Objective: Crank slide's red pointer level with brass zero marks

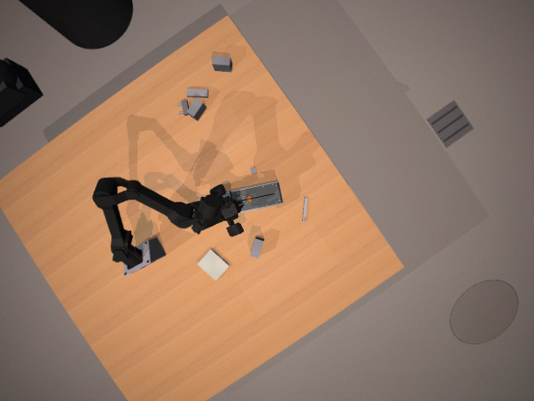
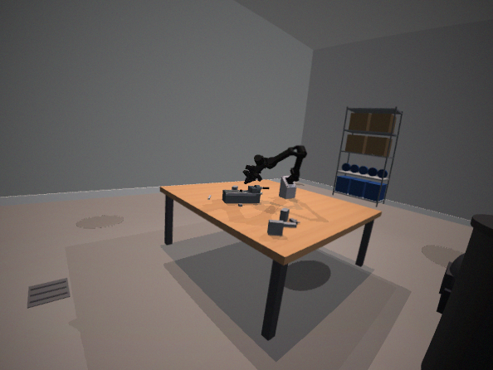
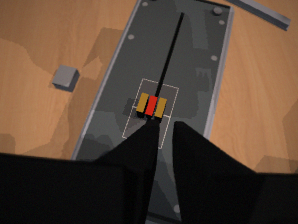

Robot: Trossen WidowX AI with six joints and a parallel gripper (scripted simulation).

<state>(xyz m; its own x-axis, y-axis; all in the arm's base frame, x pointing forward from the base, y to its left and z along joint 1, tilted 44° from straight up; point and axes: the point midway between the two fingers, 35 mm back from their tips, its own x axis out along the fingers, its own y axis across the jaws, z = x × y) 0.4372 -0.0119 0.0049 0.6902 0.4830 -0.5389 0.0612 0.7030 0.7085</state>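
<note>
Right now the red pointer is 5 cm below my gripper tip, 3 cm ahead of it and 1 cm to the left of it. From my gripper tip the other things lie so: small grey cube (12 cm below, 10 cm to the left, 9 cm ahead); then thin grey bar (20 cm ahead, 14 cm to the right, 13 cm below); then dark crank handle (14 cm behind, 8 cm to the left, 2 cm below).
</note>
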